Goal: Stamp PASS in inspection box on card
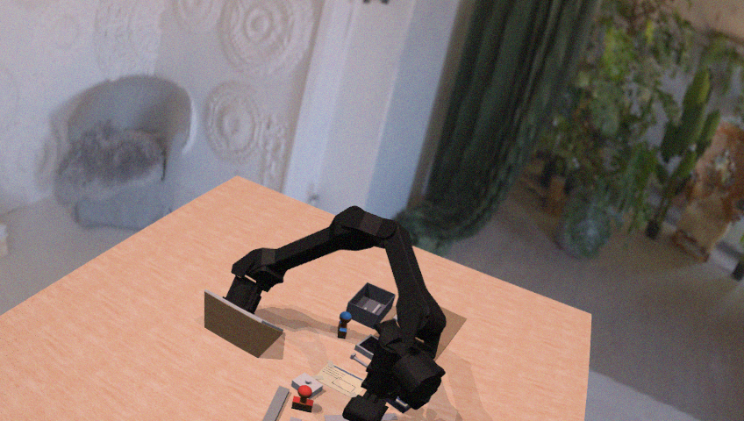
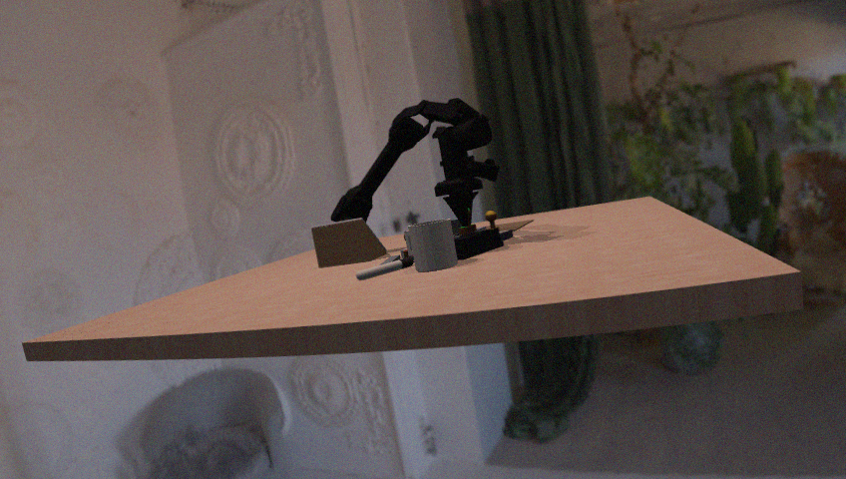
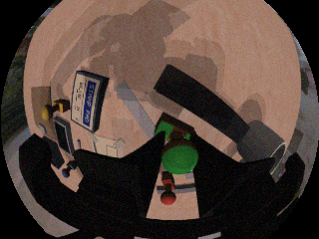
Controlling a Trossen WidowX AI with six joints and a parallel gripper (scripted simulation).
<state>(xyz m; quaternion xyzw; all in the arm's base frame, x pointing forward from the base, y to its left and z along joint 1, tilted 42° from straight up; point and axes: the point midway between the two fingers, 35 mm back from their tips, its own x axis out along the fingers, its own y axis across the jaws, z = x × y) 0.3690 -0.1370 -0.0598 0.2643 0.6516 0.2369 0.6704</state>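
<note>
Right now my gripper tip is 60 mm past the dark flat pad, 250 mm to the right of it and 50 mm above it. Round my gripper tip: green-knobbed stamp (right at my gripper tip); blue-and-white labelled box (20 mm ahead, 140 mm to the left, 40 mm below); red-knobbed stamp (130 mm behind, 40 mm below).
</note>
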